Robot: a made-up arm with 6 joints.
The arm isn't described. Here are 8 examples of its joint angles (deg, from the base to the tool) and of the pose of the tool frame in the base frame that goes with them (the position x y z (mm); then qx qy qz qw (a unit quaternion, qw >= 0)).
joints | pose
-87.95 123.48 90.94 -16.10 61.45 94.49 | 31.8 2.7 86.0 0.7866 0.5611 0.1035 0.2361
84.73 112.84 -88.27 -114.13 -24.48 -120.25 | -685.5 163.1 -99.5 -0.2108 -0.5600 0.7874 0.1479
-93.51 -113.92 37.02 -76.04 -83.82 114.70 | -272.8 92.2 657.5 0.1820 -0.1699 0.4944 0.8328
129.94 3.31 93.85 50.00 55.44 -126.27 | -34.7 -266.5 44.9 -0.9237 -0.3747 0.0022 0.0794
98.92 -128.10 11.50 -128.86 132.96 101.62 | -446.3 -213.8 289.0 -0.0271 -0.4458 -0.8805 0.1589
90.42 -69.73 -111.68 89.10 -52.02 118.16 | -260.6 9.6 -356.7 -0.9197 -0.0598 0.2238 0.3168
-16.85 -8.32 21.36 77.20 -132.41 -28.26 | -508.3 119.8 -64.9 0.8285 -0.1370 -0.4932 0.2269
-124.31 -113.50 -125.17 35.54 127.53 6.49 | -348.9 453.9 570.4 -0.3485 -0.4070 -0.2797 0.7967
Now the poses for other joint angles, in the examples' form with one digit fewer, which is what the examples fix.
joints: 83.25 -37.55 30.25 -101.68 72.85 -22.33
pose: -91 92 -126 0.084 0.835 -0.164 0.519
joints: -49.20 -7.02 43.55 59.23 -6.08 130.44
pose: -276 630 -4 0.177 0.814 0.428 0.350
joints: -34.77 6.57 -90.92 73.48 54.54 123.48
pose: -641 -57 165 0.550 -0.759 -0.051 0.344
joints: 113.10 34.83 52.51 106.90 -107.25 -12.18
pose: -221 -292 135 0.441 -0.173 0.596 0.648
